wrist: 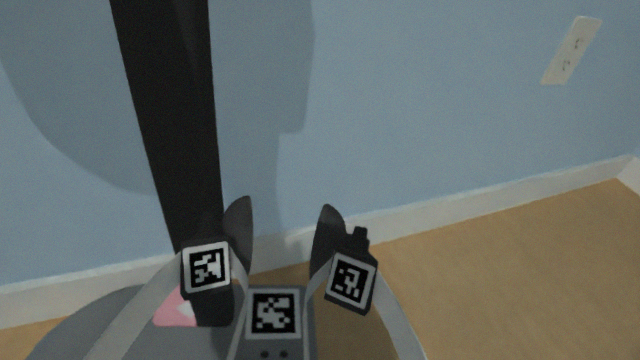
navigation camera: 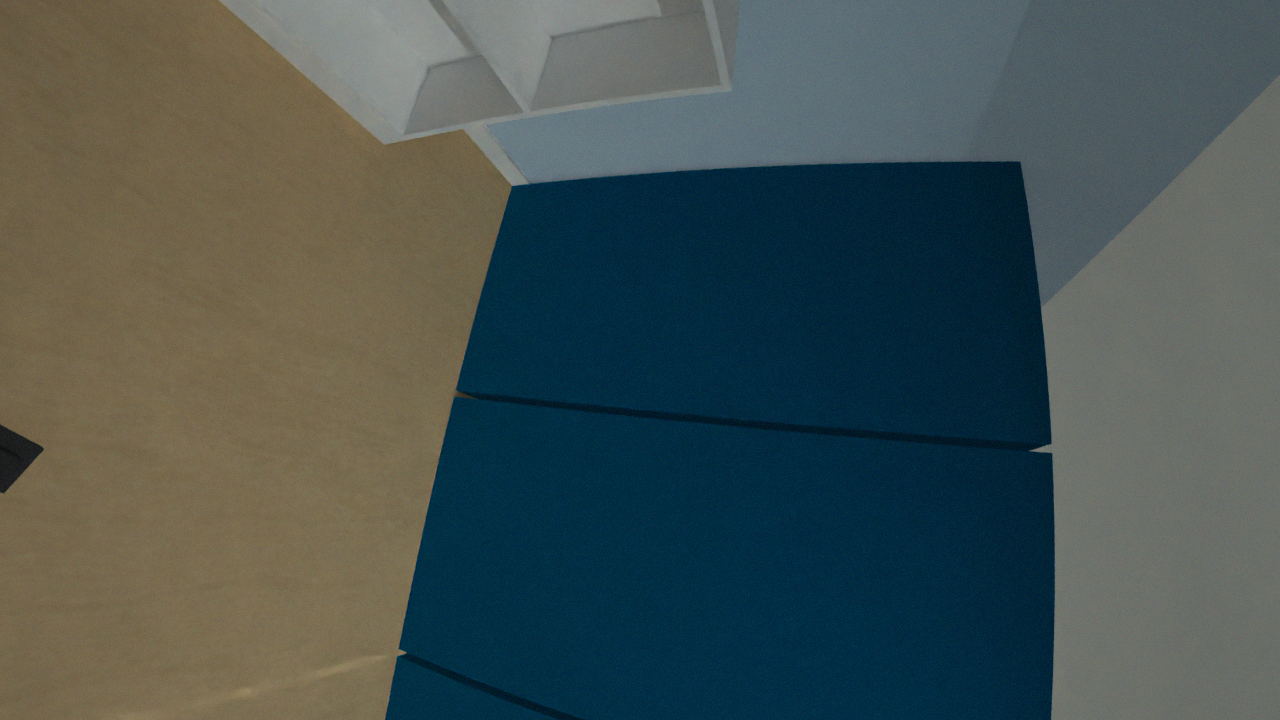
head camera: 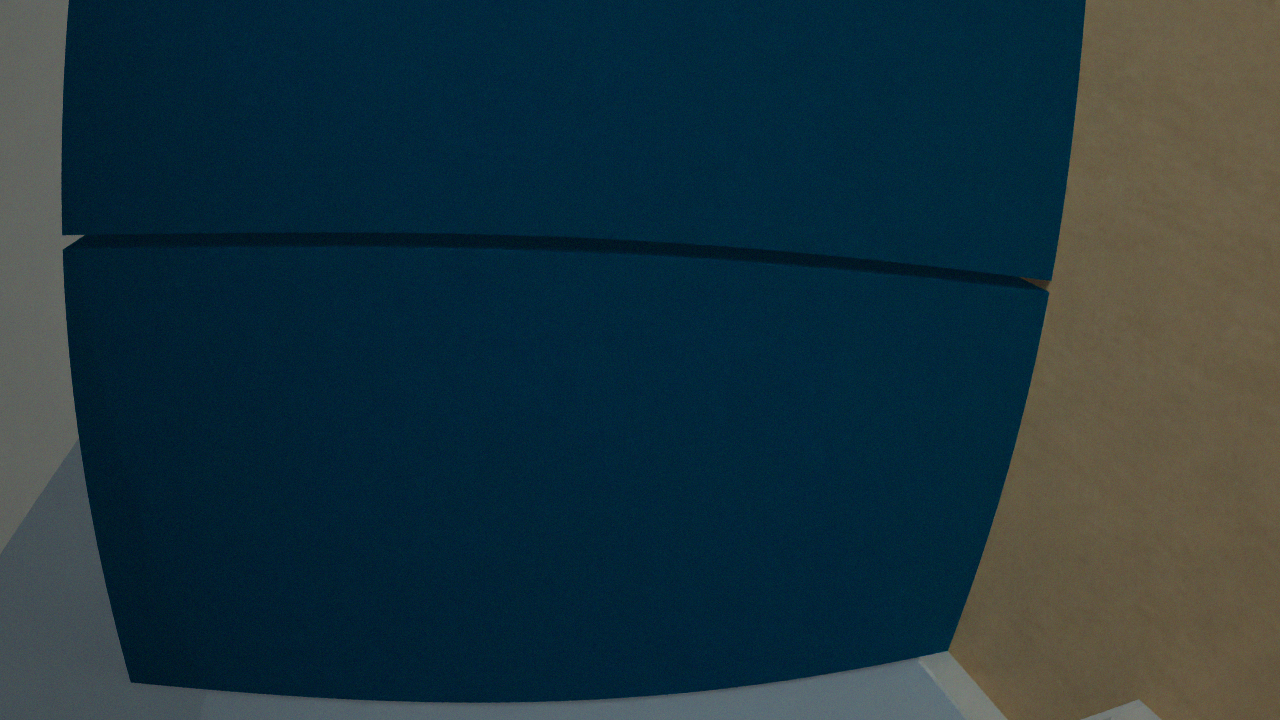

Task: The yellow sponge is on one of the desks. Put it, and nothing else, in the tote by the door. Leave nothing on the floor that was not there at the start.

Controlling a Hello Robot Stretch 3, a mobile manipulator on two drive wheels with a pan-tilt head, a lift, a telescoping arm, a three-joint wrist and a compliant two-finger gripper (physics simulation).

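Frame: origin at the robot's base, x ahead, y up, z right, level; metres.
Seen in the pictures: gripper, between the fingertips: [wrist: 285, 225].
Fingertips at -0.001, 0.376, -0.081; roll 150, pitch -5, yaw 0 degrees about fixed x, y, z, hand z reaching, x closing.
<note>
A point is followed by its place in that frame, as x, y, z.
My gripper [wrist: 285, 225] {-0.001, 0.376, -0.081} shows low in the wrist view, with its two dark fingertips apart and no object between them. It is open and empty. A blue wall and a strip of floor show behind the fingers. The gripper does not show in the head or navigation view. The yellow sponge, the desks and the tote do not show in any of the three views.
Large dark blue panels [head camera: 554, 447] {1.038, 1.007, 1.202} [navigation camera: 751, 295] {1.108, 1.054, 1.182} fill much of the head and navigation views, beside tan floor [navigation camera: 223, 313] {0.437, 0.000, 0.480}. A white shelf unit [navigation camera: 626, 96] {1.134, 0.813, 0.500} stands at the top. In the wrist view, a black post [wrist: 175, 100] rises above a grey rounded surface [wrist: 150, 345] {-0.128, 0.160, -0.093}.
</note>
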